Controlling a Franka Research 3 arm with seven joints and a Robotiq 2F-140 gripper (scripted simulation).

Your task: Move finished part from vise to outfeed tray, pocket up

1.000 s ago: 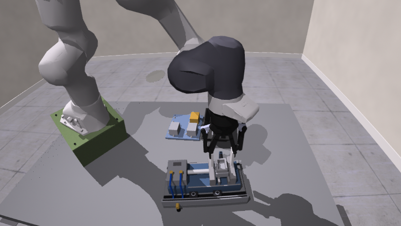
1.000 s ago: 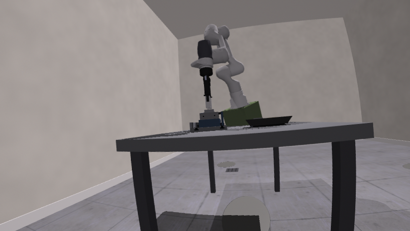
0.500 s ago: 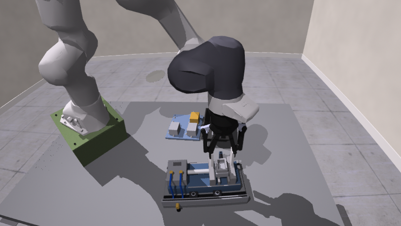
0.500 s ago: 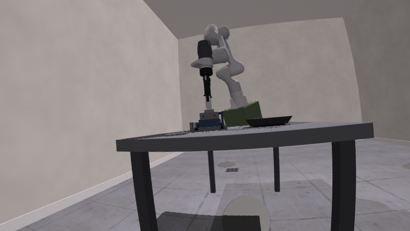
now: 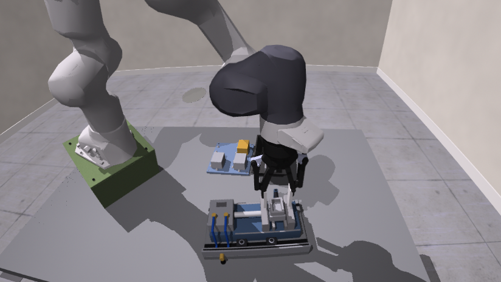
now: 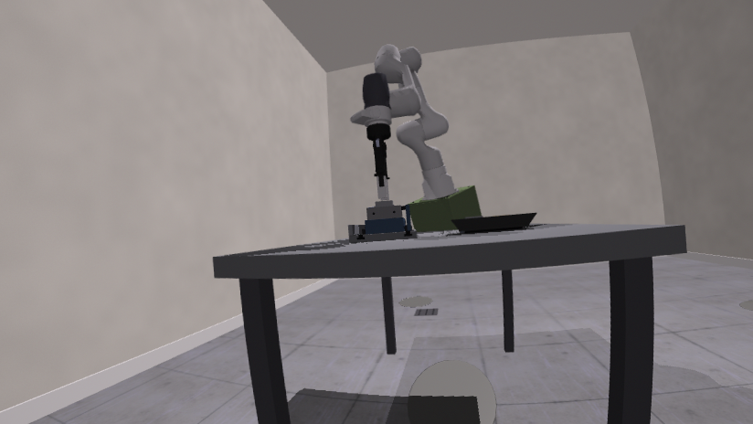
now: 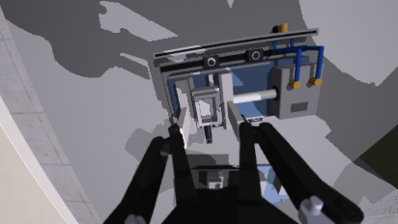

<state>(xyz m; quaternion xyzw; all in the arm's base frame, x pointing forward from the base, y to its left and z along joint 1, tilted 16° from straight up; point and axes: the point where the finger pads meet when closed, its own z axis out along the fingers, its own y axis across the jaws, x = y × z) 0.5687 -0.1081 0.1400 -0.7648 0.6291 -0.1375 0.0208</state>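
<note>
My hand is 11 cm above the vise, 6 cm past it and 1 cm to the left of it. The rest, counted from my hand: orange block: 36 cm to the left, 16 cm behind, 13 cm below; blue fixture plate: 31 cm to the left, 21 cm behind, 15 cm below.
</note>
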